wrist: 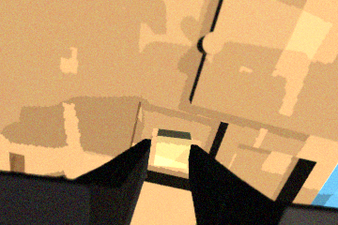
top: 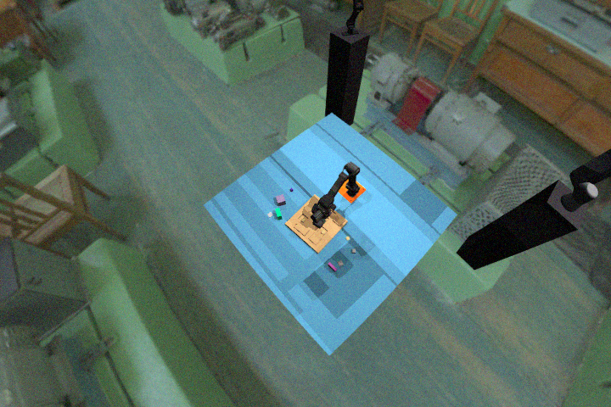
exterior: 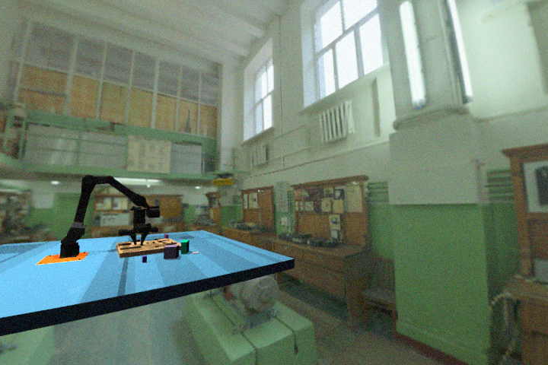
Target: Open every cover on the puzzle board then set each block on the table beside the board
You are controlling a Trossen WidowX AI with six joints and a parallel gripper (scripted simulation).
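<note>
Right now the tan puzzle board is 4 cm ahead of my gripper tip. From my gripper tip the other things lie so: small purple piece: 32 cm to the right, 1 cm ahead; lilac block: 30 cm to the right, 12 cm ahead, 1 cm above; green block: 23 cm to the right, 20 cm ahead, 1 cm above.
</note>
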